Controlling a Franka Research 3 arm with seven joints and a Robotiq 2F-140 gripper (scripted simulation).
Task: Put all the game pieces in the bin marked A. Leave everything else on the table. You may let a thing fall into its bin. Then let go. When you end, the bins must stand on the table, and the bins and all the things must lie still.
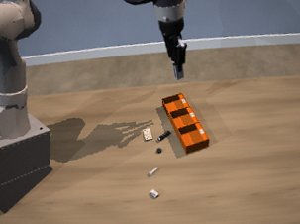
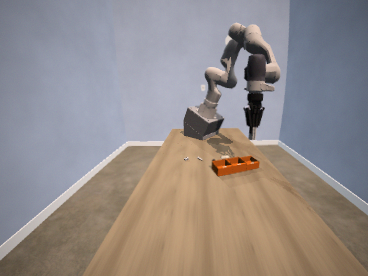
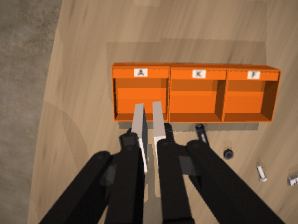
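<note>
Right now the white domino is 19 cm below my hand, 14 cm to the right of it and 10 cm behind it. The rest, counted from my hand: orange bin (18 cm below, 7 cm to the right, 3 cm ahead); then black nut (20 cm to the right, 19 cm below, 4 cm behind); then black cylinder (19 cm below, 14 cm to the right, 4 cm behind).
</note>
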